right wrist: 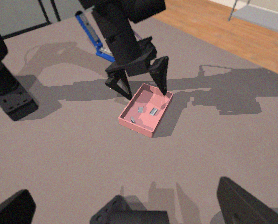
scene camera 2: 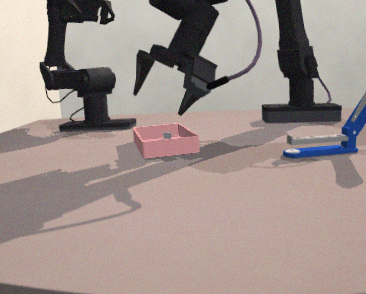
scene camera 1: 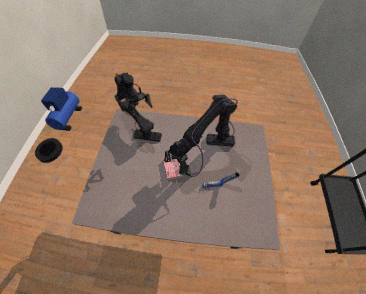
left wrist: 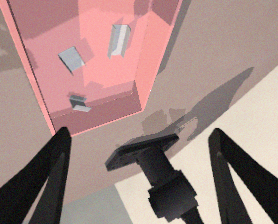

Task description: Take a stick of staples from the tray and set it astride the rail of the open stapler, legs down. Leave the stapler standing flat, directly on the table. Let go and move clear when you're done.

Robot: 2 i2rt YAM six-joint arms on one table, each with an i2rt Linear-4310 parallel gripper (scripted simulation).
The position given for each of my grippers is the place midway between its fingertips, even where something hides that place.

Note:
I see my left gripper [scene camera 2: 157,105], my right gripper [right wrist: 125,190] and a pink tray [scene camera 2: 160,147].
The pink tray is seen too in the right wrist view [right wrist: 149,97] and in the left wrist view [left wrist: 116,88]. My left gripper shows as well in the right wrist view [right wrist: 147,96] and in the left wrist view [left wrist: 142,132].

